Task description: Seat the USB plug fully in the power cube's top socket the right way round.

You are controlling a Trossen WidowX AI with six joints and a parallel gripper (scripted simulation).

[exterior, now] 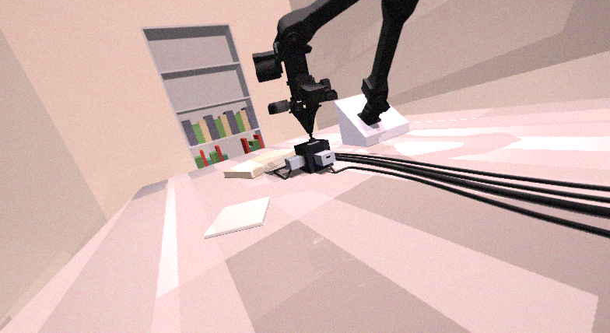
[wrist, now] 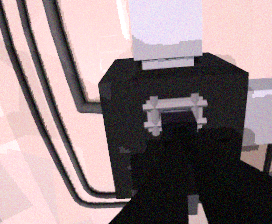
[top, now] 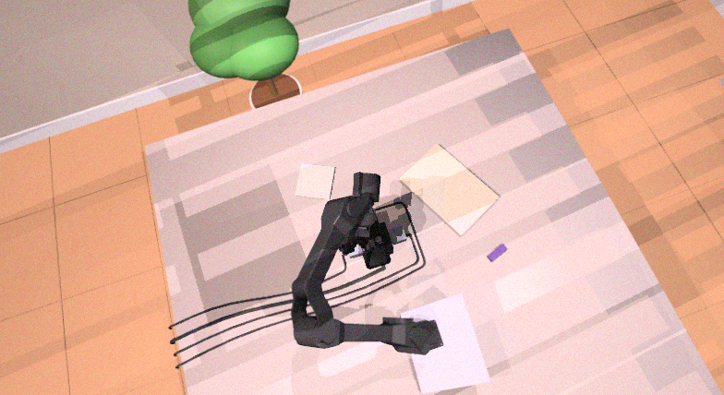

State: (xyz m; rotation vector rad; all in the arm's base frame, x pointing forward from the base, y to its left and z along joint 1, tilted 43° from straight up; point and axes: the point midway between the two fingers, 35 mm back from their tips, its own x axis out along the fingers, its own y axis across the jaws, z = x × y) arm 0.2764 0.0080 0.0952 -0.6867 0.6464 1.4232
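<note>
Right now the dark USB plug is 2 cm below my gripper tip. The rest, counted from my gripper tip: cream book: 10 cm ahead, 27 cm to the right, 9 cm below; then purple block: 12 cm behind, 33 cm to the right, 10 cm below; then white tile: 24 cm ahead, 11 cm to the left, 10 cm below.
</note>
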